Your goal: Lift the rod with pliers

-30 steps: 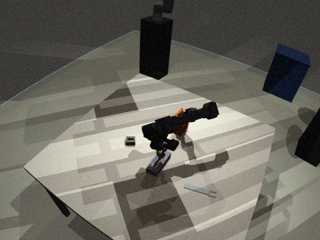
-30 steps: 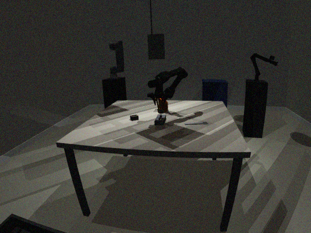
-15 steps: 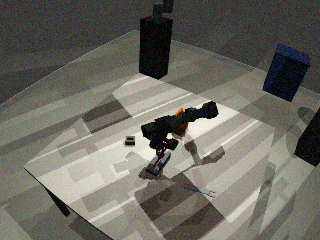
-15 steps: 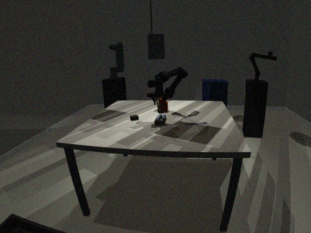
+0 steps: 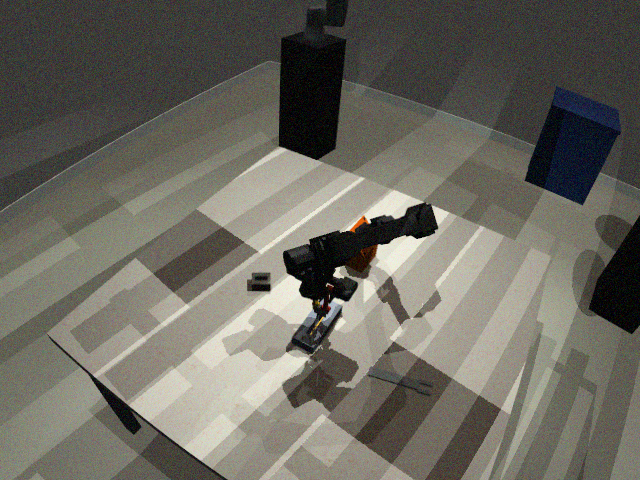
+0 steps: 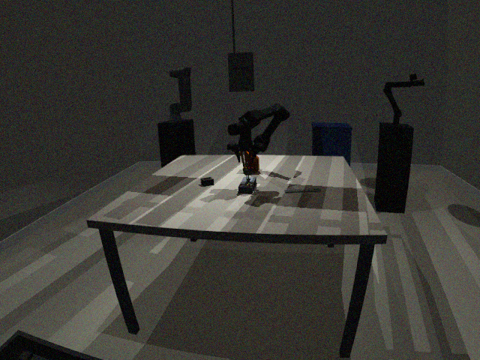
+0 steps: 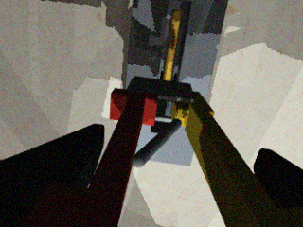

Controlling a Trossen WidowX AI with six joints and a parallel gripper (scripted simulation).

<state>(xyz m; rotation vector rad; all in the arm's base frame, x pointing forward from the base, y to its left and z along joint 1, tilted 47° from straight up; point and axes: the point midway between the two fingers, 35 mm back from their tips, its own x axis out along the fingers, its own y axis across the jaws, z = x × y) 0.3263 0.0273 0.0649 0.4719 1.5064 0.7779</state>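
My gripper tip is 10 mm to the right of the grey channel block and 120 mm above it. Also, from my gripper tip: thin yellow rod (10 mm to the left, 130 mm below); then dark holster (10 mm behind, 230 mm to the right, 130 mm below); then yellow handle (20 mm to the right).
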